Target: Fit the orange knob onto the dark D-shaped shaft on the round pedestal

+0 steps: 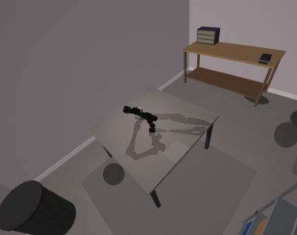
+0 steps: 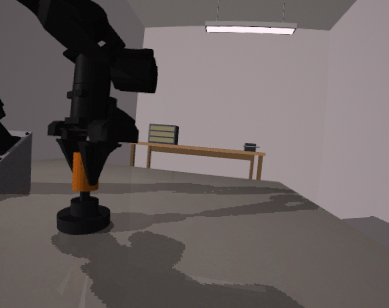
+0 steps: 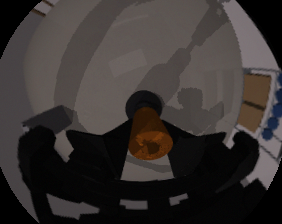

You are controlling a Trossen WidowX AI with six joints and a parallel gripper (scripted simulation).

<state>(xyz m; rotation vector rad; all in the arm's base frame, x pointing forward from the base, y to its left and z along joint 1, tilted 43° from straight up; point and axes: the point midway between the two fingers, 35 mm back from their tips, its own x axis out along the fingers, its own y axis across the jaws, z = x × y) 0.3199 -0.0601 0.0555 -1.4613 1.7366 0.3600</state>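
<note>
Right now my gripper tip is 20 mm below the orange knob. From my gripper tip the other things lie so: dark shaft 40 mm below.
</note>
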